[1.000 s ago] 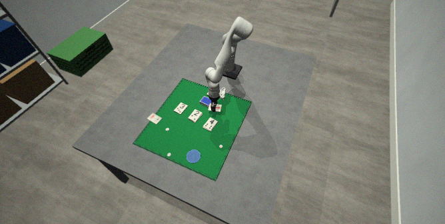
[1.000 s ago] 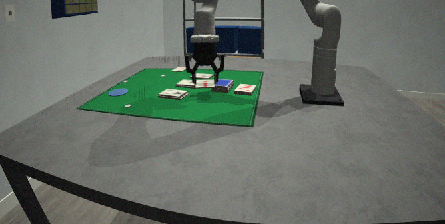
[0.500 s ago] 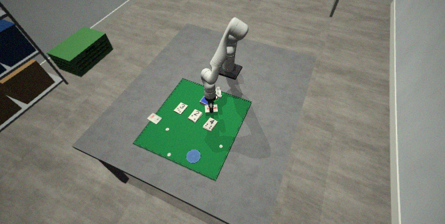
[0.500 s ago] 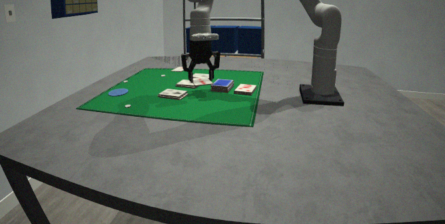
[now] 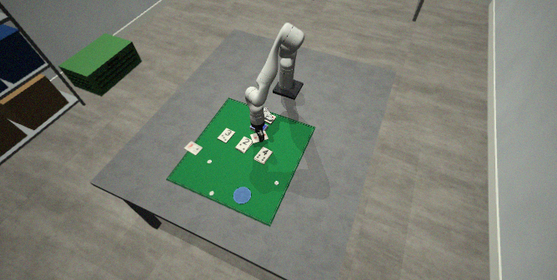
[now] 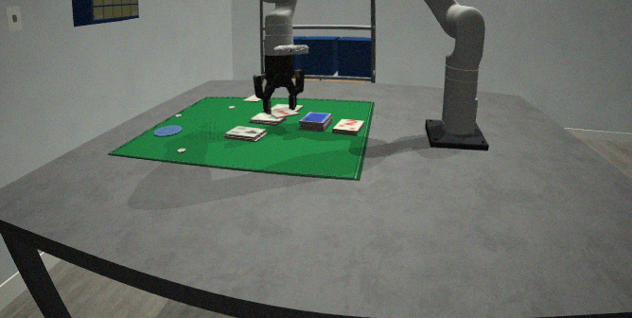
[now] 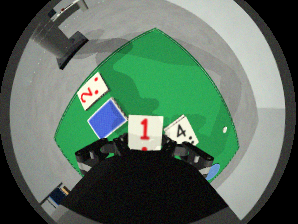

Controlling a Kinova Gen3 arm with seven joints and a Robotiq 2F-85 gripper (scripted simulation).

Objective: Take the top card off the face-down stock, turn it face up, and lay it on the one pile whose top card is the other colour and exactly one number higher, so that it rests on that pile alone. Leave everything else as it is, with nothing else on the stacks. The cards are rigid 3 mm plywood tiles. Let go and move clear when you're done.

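Now: the green mat 90 mm ahead of my hand, 40 mm to the right of it and 70 mm below it.
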